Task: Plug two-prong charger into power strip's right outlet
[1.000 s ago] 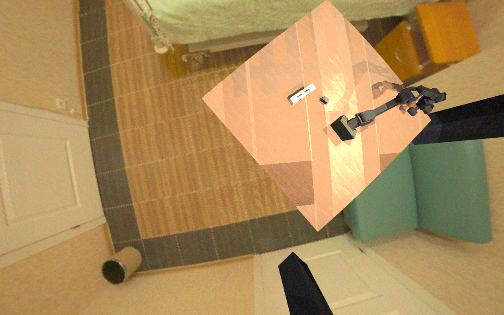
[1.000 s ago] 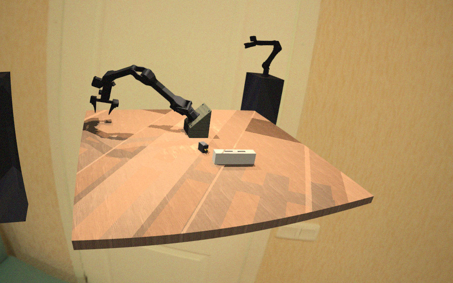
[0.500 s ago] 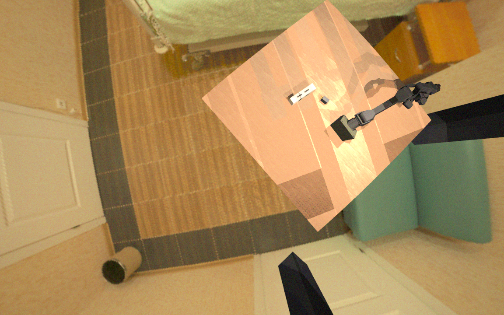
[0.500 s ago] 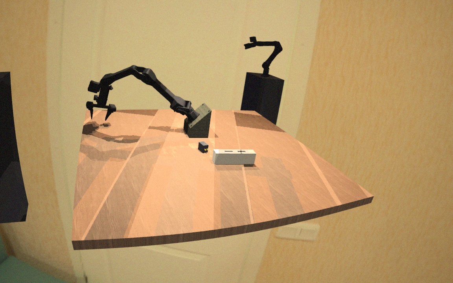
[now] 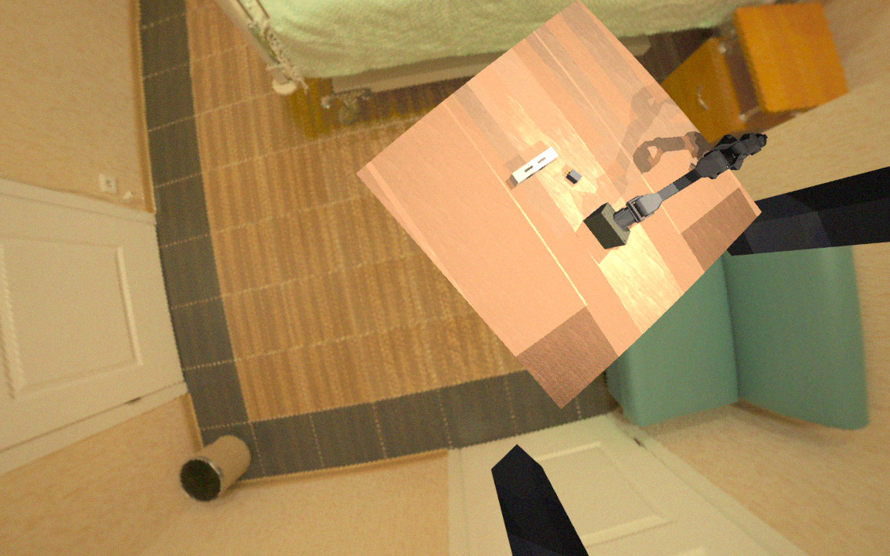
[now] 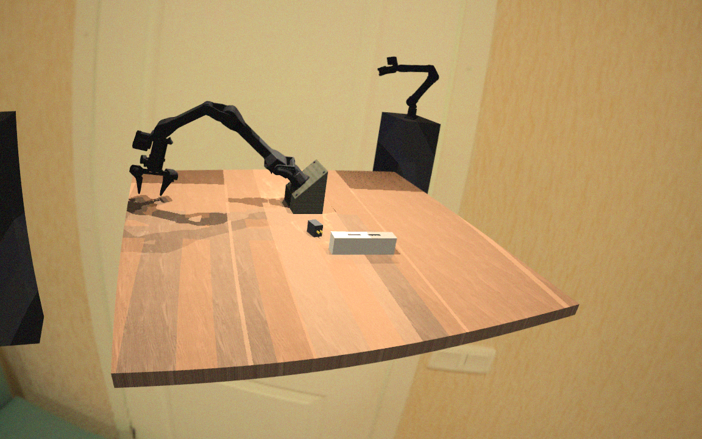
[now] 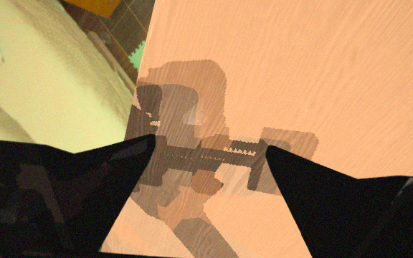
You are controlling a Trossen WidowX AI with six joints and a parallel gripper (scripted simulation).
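The two-prong charger is 400 mm ahead of my gripper tip and 520 mm to the left of it.
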